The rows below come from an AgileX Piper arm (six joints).
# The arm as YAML. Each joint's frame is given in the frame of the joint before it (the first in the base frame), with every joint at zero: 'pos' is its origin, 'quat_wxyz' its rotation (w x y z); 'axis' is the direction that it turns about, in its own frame. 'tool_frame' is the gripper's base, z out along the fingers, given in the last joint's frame.
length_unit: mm
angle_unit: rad
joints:
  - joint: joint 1
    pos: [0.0, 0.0, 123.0]
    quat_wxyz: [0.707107, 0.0, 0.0, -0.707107]
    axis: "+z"
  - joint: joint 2
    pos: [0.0, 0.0, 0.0]
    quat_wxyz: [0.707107, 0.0, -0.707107, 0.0]
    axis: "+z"
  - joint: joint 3
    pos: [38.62, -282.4, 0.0]
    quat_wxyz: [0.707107, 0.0, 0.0, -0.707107]
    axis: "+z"
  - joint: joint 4
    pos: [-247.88, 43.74, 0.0]
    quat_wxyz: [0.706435, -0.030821, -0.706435, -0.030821]
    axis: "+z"
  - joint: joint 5
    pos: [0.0, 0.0, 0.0]
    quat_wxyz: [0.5, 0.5, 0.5, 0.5]
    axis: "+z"
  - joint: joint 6
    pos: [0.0, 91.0, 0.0]
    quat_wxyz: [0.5, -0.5, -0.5, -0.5]
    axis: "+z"
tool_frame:
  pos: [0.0, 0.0, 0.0]
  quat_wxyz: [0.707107, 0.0, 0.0, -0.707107]
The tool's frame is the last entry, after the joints.
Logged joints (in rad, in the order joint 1, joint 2, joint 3, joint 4, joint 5, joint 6), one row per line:
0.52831 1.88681 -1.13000 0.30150 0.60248 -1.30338
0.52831 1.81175 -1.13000 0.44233 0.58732 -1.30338
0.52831 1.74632 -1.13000 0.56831 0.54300 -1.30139
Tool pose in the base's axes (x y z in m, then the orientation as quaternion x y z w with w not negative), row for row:
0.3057 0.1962 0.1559 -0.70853 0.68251 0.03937 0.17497
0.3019 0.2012 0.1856 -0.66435 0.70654 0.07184 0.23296
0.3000 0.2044 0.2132 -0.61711 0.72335 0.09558 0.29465
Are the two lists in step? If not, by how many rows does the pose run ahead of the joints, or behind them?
They are in step.
